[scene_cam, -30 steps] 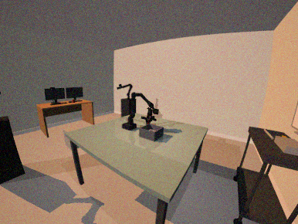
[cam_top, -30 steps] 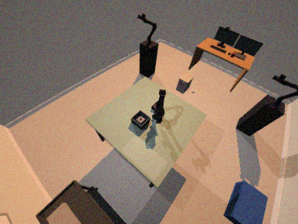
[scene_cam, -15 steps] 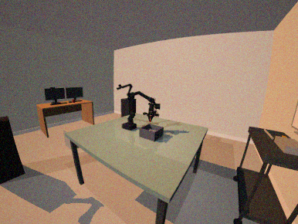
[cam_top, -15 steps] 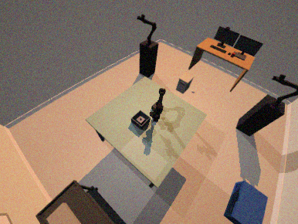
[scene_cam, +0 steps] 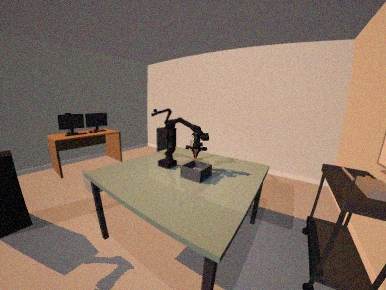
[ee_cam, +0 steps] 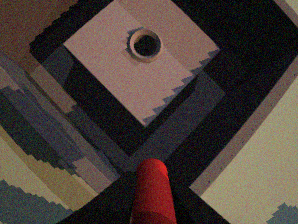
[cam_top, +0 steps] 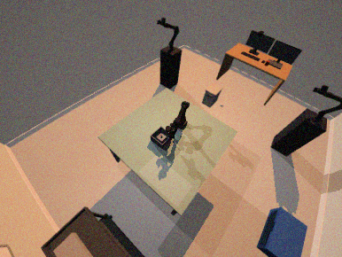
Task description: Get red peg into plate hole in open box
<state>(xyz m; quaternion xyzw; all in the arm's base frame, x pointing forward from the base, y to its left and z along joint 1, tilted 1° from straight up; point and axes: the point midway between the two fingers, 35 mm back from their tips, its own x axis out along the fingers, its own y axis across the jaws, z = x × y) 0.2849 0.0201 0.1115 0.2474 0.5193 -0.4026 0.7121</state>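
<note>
The red peg is 1 cm to the left of my gripper tip and 3 cm above it. Round my gripper tip: dark box (6 cm ahead, 7 cm to the right, 11 cm below); then plate (6 cm ahead, 7 cm to the right, 9 cm below).
</note>
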